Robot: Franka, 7 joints.
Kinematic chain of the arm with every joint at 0, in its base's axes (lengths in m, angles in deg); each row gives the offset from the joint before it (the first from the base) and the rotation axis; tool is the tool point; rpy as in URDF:
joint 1: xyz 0 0 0.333 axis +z
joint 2: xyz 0 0 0 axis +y
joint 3: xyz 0 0 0.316 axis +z
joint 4: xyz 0.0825 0 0 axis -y
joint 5: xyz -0.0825 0 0.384 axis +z
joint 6: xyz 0 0 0 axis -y
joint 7: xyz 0.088 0 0 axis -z
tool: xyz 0 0 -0.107 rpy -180 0 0
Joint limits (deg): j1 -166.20..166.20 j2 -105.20..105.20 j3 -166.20..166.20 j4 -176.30..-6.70 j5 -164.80..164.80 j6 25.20..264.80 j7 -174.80..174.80
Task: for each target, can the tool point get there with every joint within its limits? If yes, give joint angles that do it. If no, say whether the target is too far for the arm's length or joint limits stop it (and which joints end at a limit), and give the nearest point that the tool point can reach.
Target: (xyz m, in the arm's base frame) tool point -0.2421 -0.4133 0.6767
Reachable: yes | joints 124.67 34.20 132.22 -129.34 12.72 195.11 143.08
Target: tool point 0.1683 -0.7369 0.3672
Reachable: yes | joints -88.71 69.88 40.63 -19.43 -13.20 70.16 140.80
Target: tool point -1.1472 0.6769 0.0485
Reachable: no: too far | nearest point -0.7226 0.4263 0.1538 | short by 0.504 m
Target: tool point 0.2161 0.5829 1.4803
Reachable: no: too far | nearest point 0.1421 0.3832 1.0873 | short by 0.447 m
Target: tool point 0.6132 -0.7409 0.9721
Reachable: no: too far | nearest point 0.4556 -0.5504 0.8078 | short by 0.297 m
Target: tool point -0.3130 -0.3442 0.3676
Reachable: yes | joints 138.67 -35.62 95.15 -128.54 137.89 187.75 -86.64
